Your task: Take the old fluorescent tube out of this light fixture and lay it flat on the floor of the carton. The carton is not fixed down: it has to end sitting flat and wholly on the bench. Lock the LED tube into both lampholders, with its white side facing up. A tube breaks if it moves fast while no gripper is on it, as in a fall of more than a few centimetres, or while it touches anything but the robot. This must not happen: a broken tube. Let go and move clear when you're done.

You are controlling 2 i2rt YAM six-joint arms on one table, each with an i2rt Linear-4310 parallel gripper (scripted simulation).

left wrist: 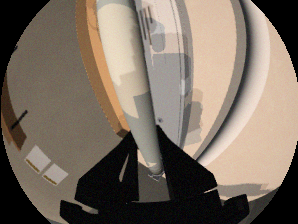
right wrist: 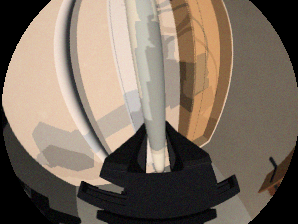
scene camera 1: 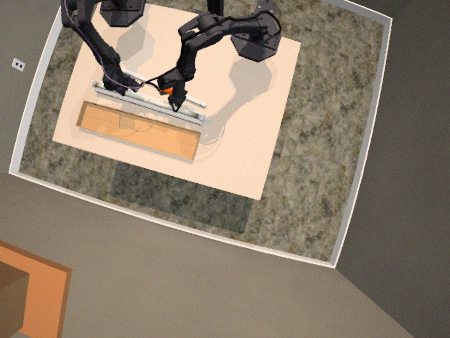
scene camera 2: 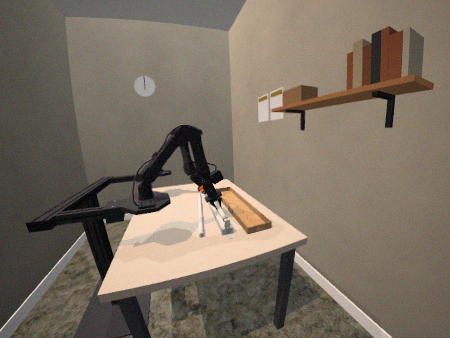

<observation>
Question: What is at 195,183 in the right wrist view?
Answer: My right gripper.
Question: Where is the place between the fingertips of my left gripper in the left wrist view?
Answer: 145,130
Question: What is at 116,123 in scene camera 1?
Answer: A carton.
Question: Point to a carton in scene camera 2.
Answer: At 253,221
</observation>
